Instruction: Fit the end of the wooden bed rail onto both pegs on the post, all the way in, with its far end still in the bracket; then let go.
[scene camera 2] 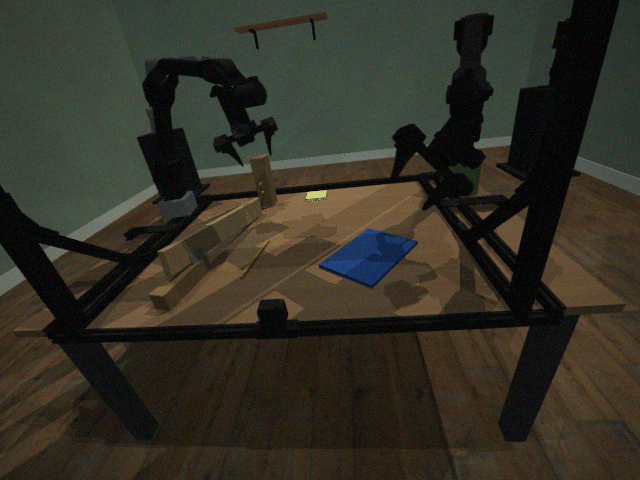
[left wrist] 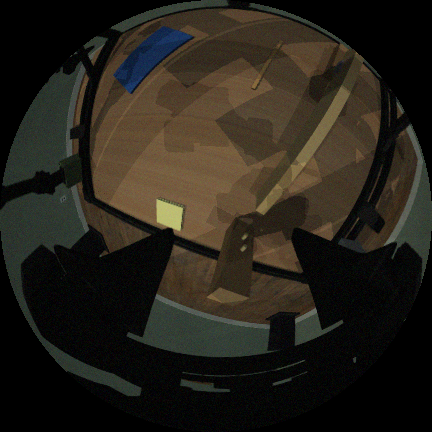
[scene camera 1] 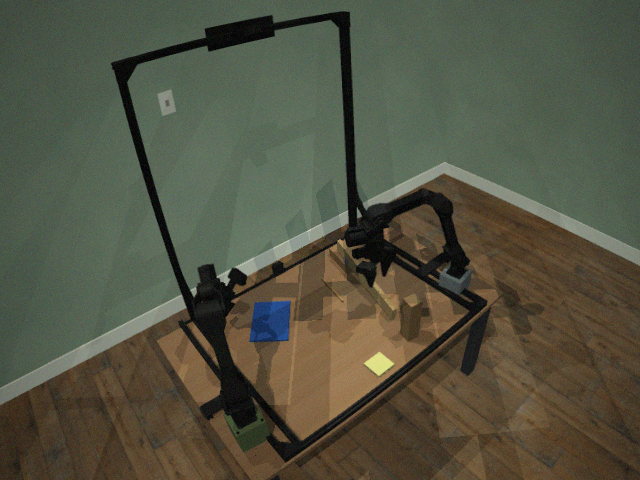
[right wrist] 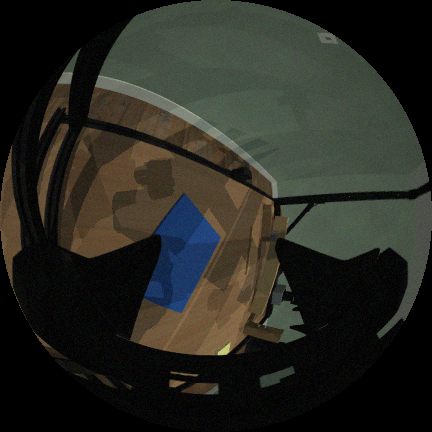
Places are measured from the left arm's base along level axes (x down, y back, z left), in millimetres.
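Pixels of known places: left gripper, fingertip midpoint: (scene camera 2: pixel 257 160) (left wrist: pixel 235 234) (scene camera 1: pixel 377 281) (right wrist: pixel 290 317); right gripper, fingertip midpoint: (scene camera 2: pixel 407 195) (scene camera 1: pixel 239 293) (right wrist: pixel 219 243); left arm's base, origin of the base link: (scene camera 2: pixel 175 196) (scene camera 1: pixel 456 272) (right wrist: pixel 283 294); right arm's base, origin of the base link: (left wrist: pixel 62 174) (scene camera 1: pixel 243 416).
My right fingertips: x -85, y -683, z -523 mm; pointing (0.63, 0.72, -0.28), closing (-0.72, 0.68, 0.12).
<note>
Ahead of a thing's pixels: the offset from my right fingertips to its top centre. "spot": to the spot under its first point.
The wooden rail (scene camera 1: pixel 381 299) (scene camera 2: pixel 232 222) (left wrist: pixel 320 135) (right wrist: pixel 264 292) lies lengthwise on edge. Its near end is apart from the upright wooden post @(spot: dx +40, dy +320, dz +535 mm) (scene camera 1: pixel 410 317) (scene camera 2: pixel 265 180) (left wrist: pixel 232 265) (right wrist: pixel 264 331), whose two pegs @(spot: dx +97, dy +362, dz +499 mm) (left wrist: pixel 244 242) show bare. Near the rail's far end, a small blue-grey piece @(spot: dx +110, dy +487, dz +96 mm) (scene camera 2: pixel 197 254), seemingly the bracket, is partly hidden; I cannot tell how the rail sits in it. My left gripper (scene camera 1: pixel 377 280) (scene camera 2: pixel 256 160) (left wrist: pixel 235 234) is open and empty, above the rail and post. My right gripper (scene camera 2: pixel 408 192) (right wrist: pixel 219 243) is open and empty, well away from the rail.
A wooden block @(dx +100, dy +518, dz +46 mm) (scene camera 2: pixel 178 289) lies beside the rail's far end. A thin stick @(dx +159, dy +357, dz +127 mm) (scene camera 1: pixel 332 290) (scene camera 2: pixel 254 259) (left wrist: pixel 267 65), a blue sheet @(dx +158, dy +69, dz +62 mm) (scene camera 1: pixel 270 321) (scene camera 2: pixel 369 258) (left wrist: pixel 150 57) and a yellow pad @(dx +155, dy +165, dz +519 mm) (scene camera 1: pixel 378 363) (scene camera 2: pixel 316 195) (left wrist: pixel 170 214) lie on the table. A black frame borders it.
</note>
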